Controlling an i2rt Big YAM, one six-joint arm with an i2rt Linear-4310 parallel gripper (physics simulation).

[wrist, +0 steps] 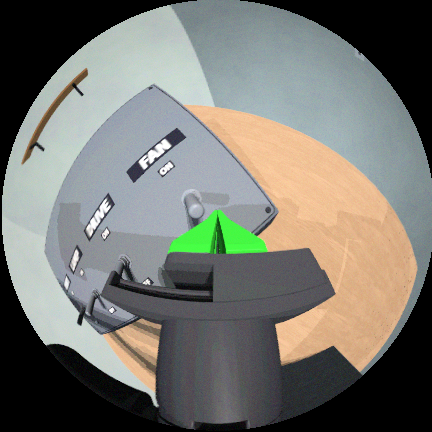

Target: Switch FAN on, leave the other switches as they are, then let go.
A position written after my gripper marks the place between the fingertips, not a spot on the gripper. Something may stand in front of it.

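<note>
Visible: a grey switch panel (pixel 122 198); my gripper (pixel 217 214).
</note>
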